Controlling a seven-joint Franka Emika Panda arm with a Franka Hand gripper.
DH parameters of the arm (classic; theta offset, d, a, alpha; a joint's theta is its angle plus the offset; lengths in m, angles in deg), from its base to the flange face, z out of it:
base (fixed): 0 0 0 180
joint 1: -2.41 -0.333 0 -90
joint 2: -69.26 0 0 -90
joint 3: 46.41 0.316 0.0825 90
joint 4: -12.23 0 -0.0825 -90
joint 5: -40.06 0.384 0 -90
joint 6: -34.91 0 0.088 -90
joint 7: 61.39 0.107 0 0
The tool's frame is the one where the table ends.
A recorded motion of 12 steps. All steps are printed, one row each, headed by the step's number.
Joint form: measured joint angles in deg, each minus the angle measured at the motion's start. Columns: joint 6, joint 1, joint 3, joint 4, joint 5, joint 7, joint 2.
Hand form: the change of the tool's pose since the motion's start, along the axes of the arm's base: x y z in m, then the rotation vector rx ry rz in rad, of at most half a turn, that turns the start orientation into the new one. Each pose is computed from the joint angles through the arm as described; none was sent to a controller.
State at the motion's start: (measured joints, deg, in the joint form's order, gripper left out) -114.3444 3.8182 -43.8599 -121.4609 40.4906 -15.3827 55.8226
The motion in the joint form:
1: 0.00 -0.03 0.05 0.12 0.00 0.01 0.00
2: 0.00 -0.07 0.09 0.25 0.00 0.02 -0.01
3: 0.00 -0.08 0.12 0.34 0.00 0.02 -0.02
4: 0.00 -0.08 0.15 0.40 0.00 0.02 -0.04
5: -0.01 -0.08 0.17 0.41 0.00 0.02 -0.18
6: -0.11 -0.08 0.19 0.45 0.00 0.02 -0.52
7: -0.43 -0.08 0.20 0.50 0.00 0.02 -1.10
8: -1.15 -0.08 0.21 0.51 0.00 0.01 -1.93
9: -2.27 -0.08 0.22 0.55 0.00 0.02 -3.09
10: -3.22 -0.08 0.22 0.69 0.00 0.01 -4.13
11: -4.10 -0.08 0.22 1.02 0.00 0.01 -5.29
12: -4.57 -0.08 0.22 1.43 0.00 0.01 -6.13
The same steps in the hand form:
1: 0.0008 0.0007 0.0008 0.0003 -0.0021 0.0012
2: 0.0016 0.0015 0.0015 0.0005 -0.0042 0.0024
3: 0.0022 0.0019 0.0020 0.0006 -0.0056 0.0030
4: 0.0025 0.0022 0.0022 0.0008 -0.0063 0.0035
5: 0.0024 0.0023 0.0010 0.0009 -0.0042 0.0039
6: 0.0023 0.0025 -0.0017 0.0012 -0.0007 0.0042
7: 0.0022 0.0027 -0.0061 0.0016 0.0030 0.0042
8: 0.0021 0.0028 -0.0125 0.0022 0.0047 0.0044
9: 0.0022 0.0030 -0.0211 0.0031 0.0047 0.0040
10: 0.0027 0.0030 -0.0283 0.0038 0.0038 0.0039
11: 0.0041 0.0031 -0.0355 0.0047 0.0029 0.0035
12: 0.0059 0.0032 -0.0400 0.0053 0.0022 0.0032

